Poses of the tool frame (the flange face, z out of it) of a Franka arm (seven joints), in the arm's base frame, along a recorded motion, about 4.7 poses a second.
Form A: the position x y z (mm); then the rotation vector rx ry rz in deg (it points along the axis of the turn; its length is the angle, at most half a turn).
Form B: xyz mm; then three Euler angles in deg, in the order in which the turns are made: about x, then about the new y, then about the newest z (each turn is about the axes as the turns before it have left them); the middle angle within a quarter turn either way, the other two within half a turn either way. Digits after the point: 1 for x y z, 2 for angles.
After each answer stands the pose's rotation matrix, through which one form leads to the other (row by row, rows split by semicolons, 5 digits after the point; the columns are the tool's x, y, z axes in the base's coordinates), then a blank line. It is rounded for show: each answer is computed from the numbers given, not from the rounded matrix.
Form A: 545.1, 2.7, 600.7, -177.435, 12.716, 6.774
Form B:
545.1, 2.7, 600.7, -177.71, -4.21, 8.28
0.98690 -0.14367 -0.07336; -0.14103 -0.98920 0.03989; -0.07830 -0.02902 -0.99651

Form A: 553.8, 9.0, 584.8, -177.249, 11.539, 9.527
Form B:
553.8, 9.0, 584.8, -177.47, -5.99, 7.58
0.98585 -0.13122 -0.10430; -0.12725 -0.99090 0.04382; -0.10910 -0.02992 -0.99358

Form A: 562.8, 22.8, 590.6, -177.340, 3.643, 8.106
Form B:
562.8, 22.8, 590.6, -177.45, -5.18, 2.47
0.99499 -0.04290 -0.09027; -0.03902 -0.99825 0.04435; -0.09202 -0.04060 -0.99493

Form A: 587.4, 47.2, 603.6, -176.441, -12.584, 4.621
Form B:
587.4, 47.2, 603.6, -177.17, -3.20, -8.08
0.98853 0.14033 -0.05583; 0.14311 -0.98848 0.04935; -0.04826 -0.05677 -0.99722

